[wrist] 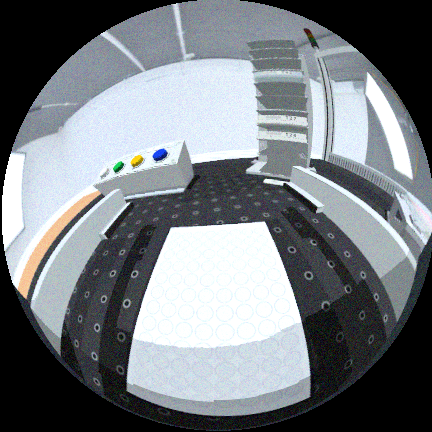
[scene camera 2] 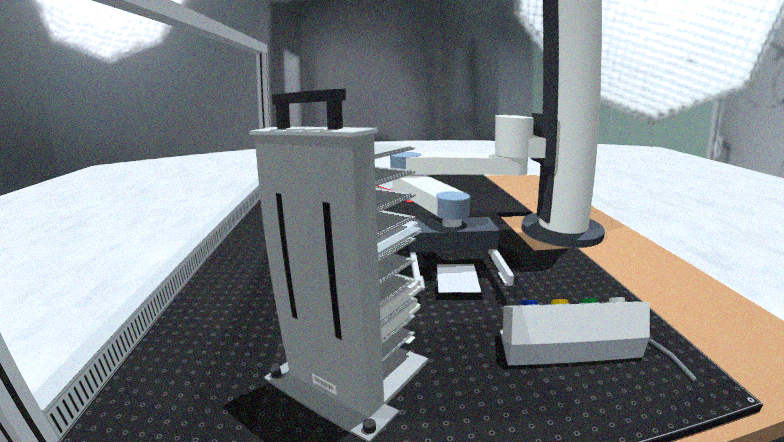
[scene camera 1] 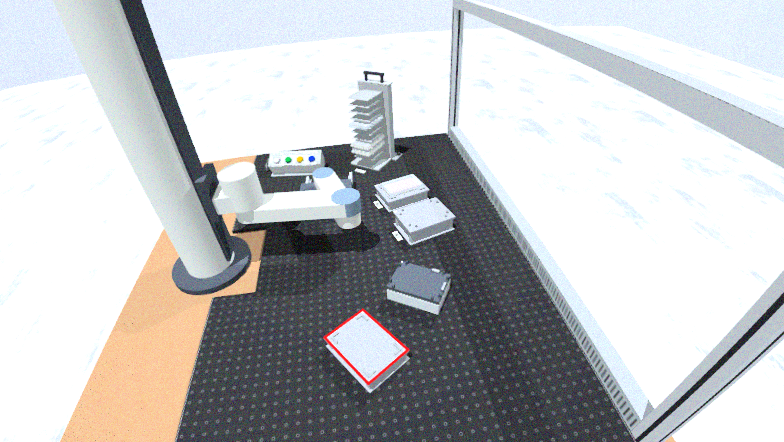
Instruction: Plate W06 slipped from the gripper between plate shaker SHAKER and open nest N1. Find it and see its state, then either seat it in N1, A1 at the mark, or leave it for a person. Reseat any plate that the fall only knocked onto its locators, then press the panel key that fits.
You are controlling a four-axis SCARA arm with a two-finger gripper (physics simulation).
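Frame: origin at the arm's base, x ahead, y left, z up, level; millimetres.
Seen in the pictures: gripper, between the fingertips: [wrist: 204,182] [scene camera 2: 465,283]; arm's base, origin of its link: [scene camera 2: 562,231] [scene camera 1: 213,265].
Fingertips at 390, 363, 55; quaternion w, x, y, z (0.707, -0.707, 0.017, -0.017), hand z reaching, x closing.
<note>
Offsets run from my fingertips to a thing's top centre, as dx, dy, dz. "spot": to the spot under its first point.
A white plate @(-5, -80, -28) [scene camera 2: 458,278] [wrist: 215,290] lies flat on the dark mat, with rows of faint well circles on its face; no label can be read. My gripper [scene camera 2: 458,267] [wrist: 204,182] is open and empty above it, one finger to each side and apart from the plate. In scene camera 1 the arm mostly hides the gripper and hides the plate. A bare grey nest @(+300, -326, +24) [scene camera 1: 424,215] stands beside a nest holding a pinkish-white plate @(+260, -147, +25) [scene camera 1: 402,186]. A dark-topped device @(spot: +228, -607, +12) [scene camera 1: 420,281] and a red-outlined white station @(+68, -756, +3) [scene camera 1: 366,347] stand nearer that camera. Which is SHAKER or N1 cannot be read.
A panel @(-139, +157, +41) [scene camera 1: 296,164] [scene camera 2: 576,332] [wrist: 187,167] with white, green, yellow and blue keys stands beyond the gripper. A tall shelf rack [scene camera 1: 387,120] [scene camera 2: 318,263] [wrist: 284,156] holds several plates. The arm's column [scene camera 1: 142,148] [scene camera 2: 576,109] rises at one side, a frame with a vented sill @(spot: +575, -574, -26) [scene camera 1: 535,263] opposite.
</note>
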